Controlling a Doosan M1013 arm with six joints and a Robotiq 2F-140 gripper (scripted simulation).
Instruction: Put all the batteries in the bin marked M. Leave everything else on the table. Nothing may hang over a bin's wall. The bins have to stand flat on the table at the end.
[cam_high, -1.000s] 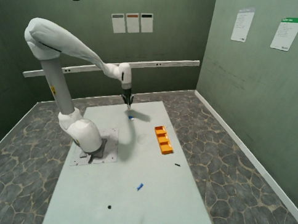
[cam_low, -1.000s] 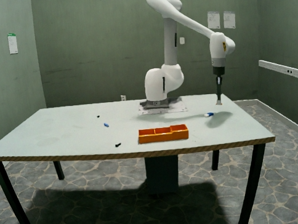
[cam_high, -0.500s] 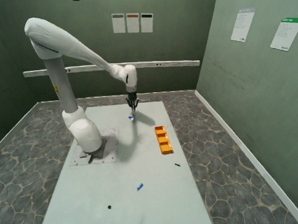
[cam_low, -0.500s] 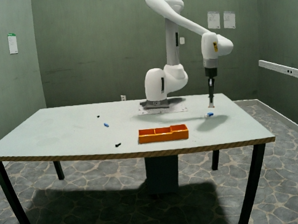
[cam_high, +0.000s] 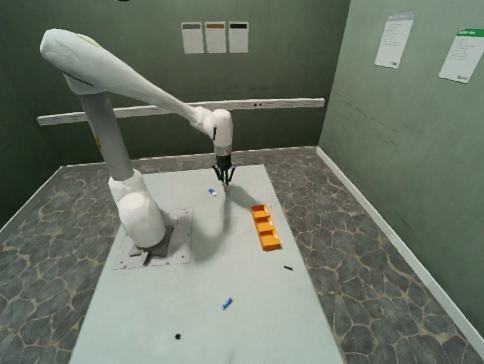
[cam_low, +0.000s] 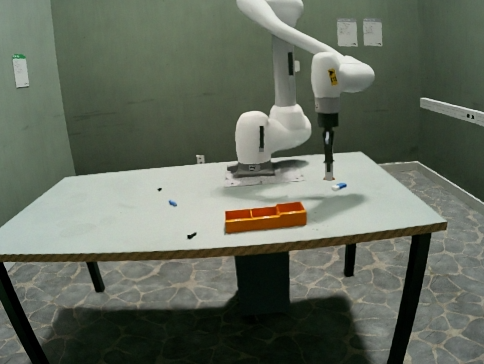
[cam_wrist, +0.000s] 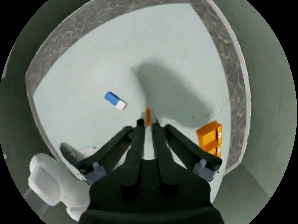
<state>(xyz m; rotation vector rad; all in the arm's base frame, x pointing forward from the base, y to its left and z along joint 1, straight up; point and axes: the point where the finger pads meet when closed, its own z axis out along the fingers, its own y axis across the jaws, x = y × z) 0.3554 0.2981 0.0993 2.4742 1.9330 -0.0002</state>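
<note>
Right now the orange bin is 230 mm to the right of my hand, 200 mm ahead of it and 80 mm below it. Also, from my hand: black dot-like piece: 700 mm to the right, 150 mm behind, 100 mm below; then white object: 90 mm below, 80 mm behind, 50 mm to the left.
</note>
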